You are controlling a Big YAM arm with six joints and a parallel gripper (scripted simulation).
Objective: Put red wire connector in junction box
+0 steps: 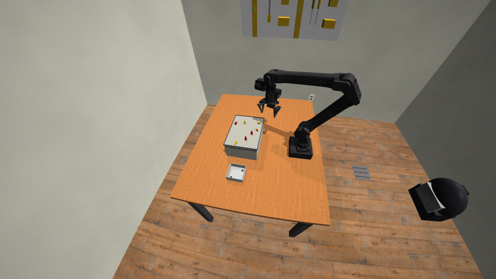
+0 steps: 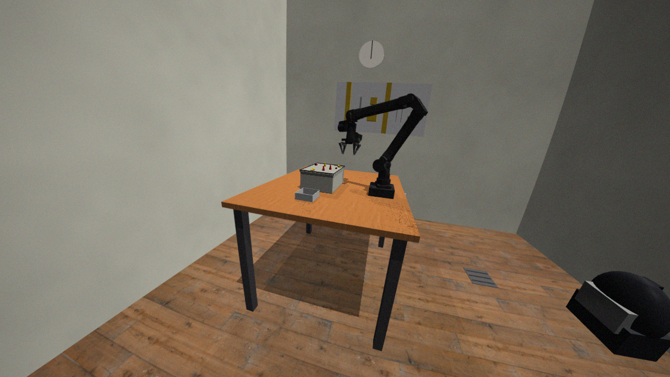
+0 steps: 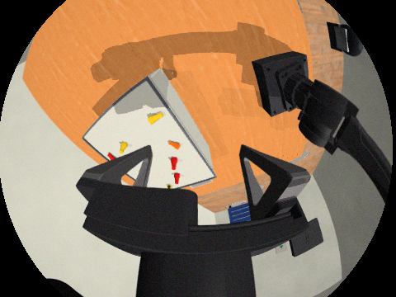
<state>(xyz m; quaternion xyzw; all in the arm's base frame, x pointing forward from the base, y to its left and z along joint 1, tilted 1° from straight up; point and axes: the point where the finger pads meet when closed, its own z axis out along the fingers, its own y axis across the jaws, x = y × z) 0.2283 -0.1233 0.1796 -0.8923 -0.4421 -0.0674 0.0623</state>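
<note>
The grey tool case is 16 cm ahead of my hand, 14 cm below it and 4 cm to the left of it.
</note>
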